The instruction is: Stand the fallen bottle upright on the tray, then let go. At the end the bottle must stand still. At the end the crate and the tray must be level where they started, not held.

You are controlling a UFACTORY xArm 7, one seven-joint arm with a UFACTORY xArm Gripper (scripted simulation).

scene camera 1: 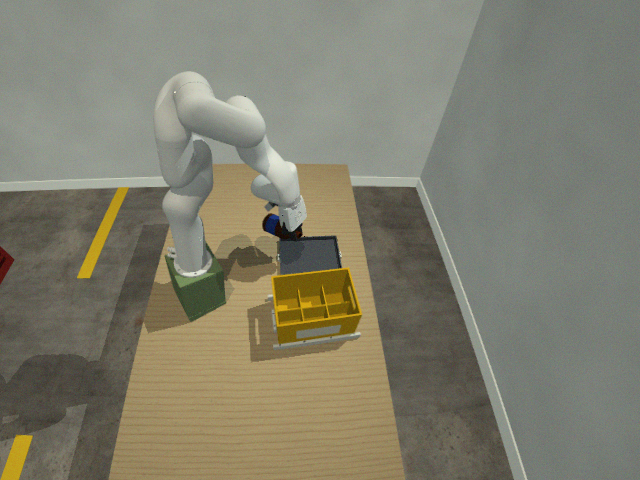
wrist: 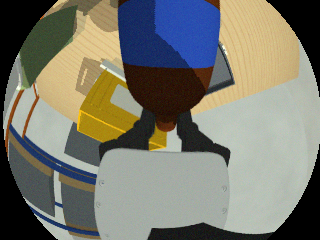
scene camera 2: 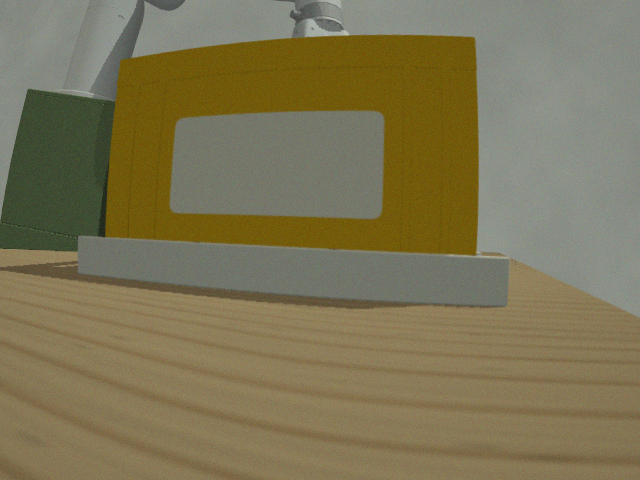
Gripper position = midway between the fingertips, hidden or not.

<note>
In view: the gripper (scene camera 1: 296, 237), a crate (scene camera 2: 360, 142), a bottle (wrist: 168, 60) and a dark grey tray (scene camera 1: 313, 253).
The crate is seen too in scene camera 1 (scene camera 1: 329, 288) and in the wrist view (wrist: 109, 101). The dark grey tray also shows in the wrist view (wrist: 222, 77). The gripper is seen too in the wrist view (wrist: 166, 104). Scene camera 2 misses the bottle, which is hidden by the crate.
</note>
